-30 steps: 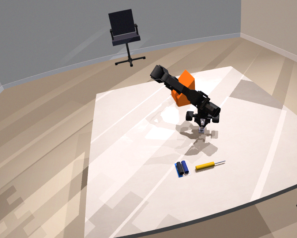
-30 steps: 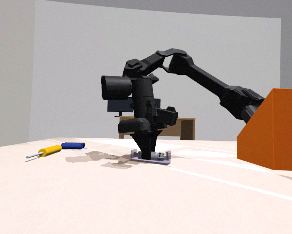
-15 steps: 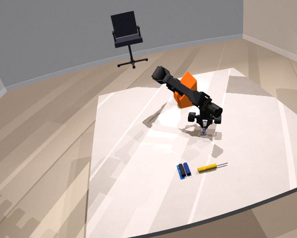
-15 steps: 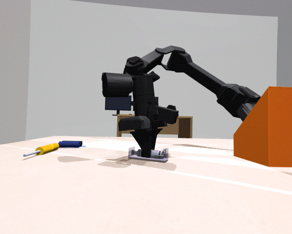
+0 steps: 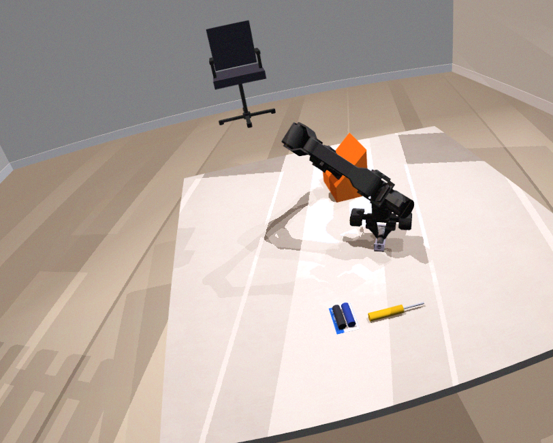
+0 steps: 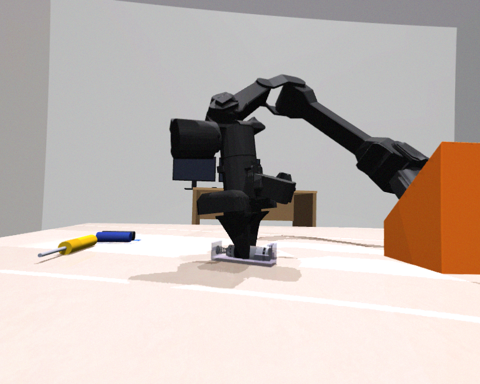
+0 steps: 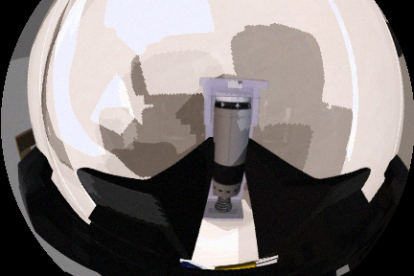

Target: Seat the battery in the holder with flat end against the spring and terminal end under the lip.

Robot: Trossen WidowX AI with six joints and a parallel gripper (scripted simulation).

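Now: gripper tip 1 cm below the battery. Also, from my gripper tip: yellow-handled screwdriver: 29 cm ahead, 9 cm to the right.
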